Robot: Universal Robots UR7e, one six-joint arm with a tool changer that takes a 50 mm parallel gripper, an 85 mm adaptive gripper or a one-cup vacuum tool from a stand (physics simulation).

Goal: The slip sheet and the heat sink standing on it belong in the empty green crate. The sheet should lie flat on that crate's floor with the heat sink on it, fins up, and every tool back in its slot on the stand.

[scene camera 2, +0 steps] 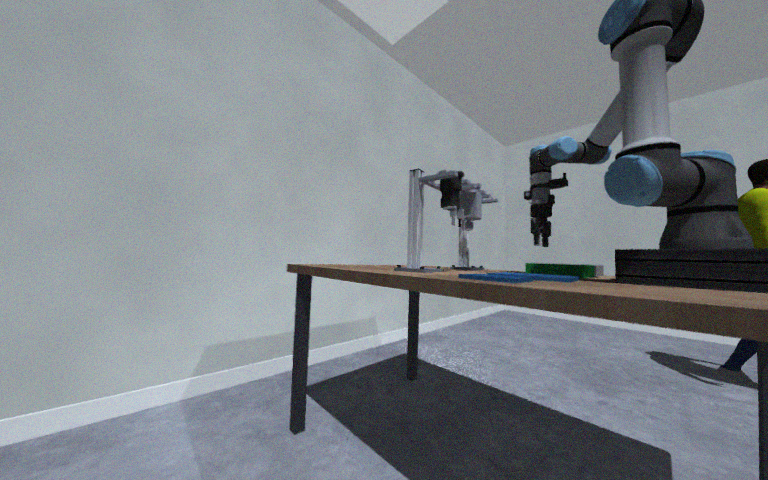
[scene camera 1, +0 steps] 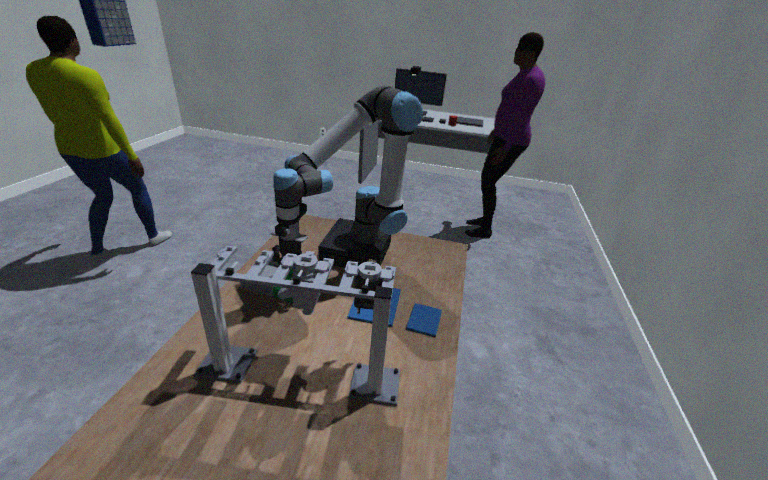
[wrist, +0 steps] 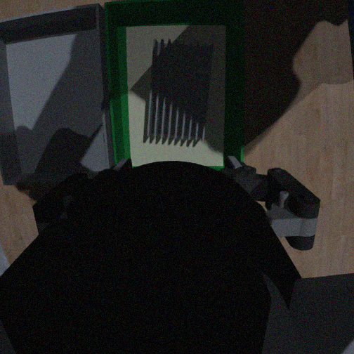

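Seen in the pictures: end effector, tool point: (scene camera 2: pixel 540 200); arm's base, origin of the base link: (scene camera 2: pixel 702 250) (scene camera 1: pixel 367 235).
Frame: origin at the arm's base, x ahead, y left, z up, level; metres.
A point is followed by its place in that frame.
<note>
The cream slip sheet (wrist: pixel 136 142) lies flat on the floor of the green crate (wrist: pixel 234 75) (scene camera 2: pixel 555 270) {x 0.347, y -0.056, z -0.068 m}. The dark heat sink (wrist: pixel 177 100) stands on the sheet with its fins up, turned slightly against the sheet's edges. My gripper (wrist: pixel 179 163) (scene camera 2: pixel 541 242) is open and empty, its fingers wide apart in the wrist view. It hangs above the green crate, clear of the heat sink. The stand (scene camera 1: pixel 379 339) {x 0.687, y 0.324, z 0.137 m} (scene camera 2: pixel 415 220) {x 0.660, y 0.336, z 0.096 m} holds two tools, and one slot at its left in scene camera 1 is empty. In that view the stand partly hides the gripper and crate.
A grey crate (wrist: pixel 50 25) stands right beside the green crate. Two flat blue plates (scene camera 1: pixel 392 300) {x 0.283, y 0.233, z -0.079 m} (scene camera 1: pixel 423 319) {x 0.332, y 0.372, z -0.079 m} lie on the wooden table (scene camera 1: pixel 317 350) {x 0.613, y 0.092, z -0.089 m}. A person in yellow (scene camera 1: pixel 79 107) and a person in purple (scene camera 1: pixel 522 107) stand on the floor beyond the table.
</note>
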